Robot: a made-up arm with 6 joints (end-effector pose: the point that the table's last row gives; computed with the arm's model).
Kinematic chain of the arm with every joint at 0, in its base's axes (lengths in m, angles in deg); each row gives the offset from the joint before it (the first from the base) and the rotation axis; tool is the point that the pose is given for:
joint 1: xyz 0 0 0.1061 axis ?
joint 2: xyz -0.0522 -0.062 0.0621 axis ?
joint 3: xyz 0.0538 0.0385 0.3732 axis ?
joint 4: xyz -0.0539 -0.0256 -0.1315 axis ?
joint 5: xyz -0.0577 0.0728 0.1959 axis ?
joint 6: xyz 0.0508 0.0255 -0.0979 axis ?
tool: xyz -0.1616 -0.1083 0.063
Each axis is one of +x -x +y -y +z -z.
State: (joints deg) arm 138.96 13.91 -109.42 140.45 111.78 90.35
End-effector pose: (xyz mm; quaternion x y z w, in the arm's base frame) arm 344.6 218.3 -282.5 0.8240 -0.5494 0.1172 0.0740
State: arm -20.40 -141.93 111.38 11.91 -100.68 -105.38
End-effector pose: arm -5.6 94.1 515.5 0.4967 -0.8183 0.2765 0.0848
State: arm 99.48 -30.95 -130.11 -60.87 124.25 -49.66
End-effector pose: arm 601.6 42.9 233.9 0.0962 -0.6040 0.7899 0.0449
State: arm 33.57 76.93 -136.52 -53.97 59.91 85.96
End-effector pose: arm 240.9 -106.0 295.3 -0.2403 -0.8303 -0.2878 0.4123
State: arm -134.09 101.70 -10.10 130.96 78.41 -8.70
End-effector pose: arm -428.1 -230.2 -214.1 0.6872 0.6321 -0.1052 0.3423
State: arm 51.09 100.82 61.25 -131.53 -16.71 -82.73
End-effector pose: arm 43.0 64.7 401.7 0.0323 0.0149 -0.3979 0.9167
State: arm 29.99 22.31 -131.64 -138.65 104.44 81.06
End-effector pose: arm 100.2 186.5 411.6 -0.1641 -0.2151 -0.6921 0.6691
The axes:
joint 1: +y
joint 2: -z
joint 3: +x
joint 4: -z
joint 5: -x
joint 6: +z

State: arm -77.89 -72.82 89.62 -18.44 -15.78 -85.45
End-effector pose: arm -612.3 -266.1 161.9 0.1500 0.2031 0.2003 0.9467
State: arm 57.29 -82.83 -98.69 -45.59 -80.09 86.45
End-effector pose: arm 298.5 -64.5 291.6 -0.3145 -0.3827 -0.8608 0.1169
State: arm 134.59 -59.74 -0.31 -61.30 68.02 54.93
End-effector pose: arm 485.8 -52.8 -317.9 0.5819 -0.0917 0.7538 0.2912
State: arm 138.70 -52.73 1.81 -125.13 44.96 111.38
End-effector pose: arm 515.0 -38.2 -158.5 -0.3895 0.7786 -0.4890 0.0539
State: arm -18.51 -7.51 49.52 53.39 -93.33 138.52
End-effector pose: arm 21.1 -119.0 528.7 0.1718 -0.9067 0.1804 0.3404
